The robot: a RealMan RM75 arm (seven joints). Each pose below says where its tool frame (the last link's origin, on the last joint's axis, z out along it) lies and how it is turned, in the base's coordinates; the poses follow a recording.
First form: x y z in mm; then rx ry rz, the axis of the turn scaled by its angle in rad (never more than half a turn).
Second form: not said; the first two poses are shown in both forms.
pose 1, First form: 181 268 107 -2.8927 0.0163 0.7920
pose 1, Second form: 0.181 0.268 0.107 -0.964 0.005 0.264 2.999
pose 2, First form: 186 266 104 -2.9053 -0.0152 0.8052
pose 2, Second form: 0.186 0.266 0.104 -0.964 -0.005 0.267 3.015
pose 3, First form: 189 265 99 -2.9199 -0.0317 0.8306
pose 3, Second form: 0.189 0.265 0.099 -0.962 -0.010 0.274 3.036
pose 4, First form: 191 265 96 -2.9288 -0.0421 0.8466
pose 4, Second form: 0.191 0.265 0.096 -0.961 -0.014 0.278 3.049
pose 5, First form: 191 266 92 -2.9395 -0.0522 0.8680
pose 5, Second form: 0.191 0.266 0.092 -0.959 -0.017 0.283 3.065
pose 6, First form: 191 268 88 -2.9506 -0.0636 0.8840
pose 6, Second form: 0.191 0.268 0.088 -0.958 -0.021 0.287 3.081
